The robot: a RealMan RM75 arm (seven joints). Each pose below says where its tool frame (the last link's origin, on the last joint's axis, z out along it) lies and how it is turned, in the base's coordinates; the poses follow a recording.
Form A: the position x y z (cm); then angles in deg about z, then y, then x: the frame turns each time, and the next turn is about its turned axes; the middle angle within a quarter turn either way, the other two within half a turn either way.
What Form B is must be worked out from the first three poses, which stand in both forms.
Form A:
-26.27, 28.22, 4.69, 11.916, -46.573, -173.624
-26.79, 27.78, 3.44, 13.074, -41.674, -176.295
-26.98, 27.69, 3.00, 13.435, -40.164, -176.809
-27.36, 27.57, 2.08, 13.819, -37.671, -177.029
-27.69, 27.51, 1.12, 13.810, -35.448, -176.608
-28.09, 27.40, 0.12, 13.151, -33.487, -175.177
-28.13, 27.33, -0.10, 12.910, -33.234, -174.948
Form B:
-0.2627, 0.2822, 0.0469, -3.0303, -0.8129, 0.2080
-0.2679, 0.2778, 0.0344, -3.0769, -0.7273, 0.2282
-0.2698, 0.2769, 0.0300, -3.0859, -0.7010, 0.2345
-0.2736, 0.2757, 0.0208, -3.0897, -0.6575, 0.2412
-0.2769, 0.2751, 0.0112, -3.0824, -0.6187, 0.2410
-0.2809, 0.2740, 0.0012, -3.0574, -0.5845, 0.2295
-0.2813, 0.2733, -0.0010, -3.0534, -0.5800, 0.2253

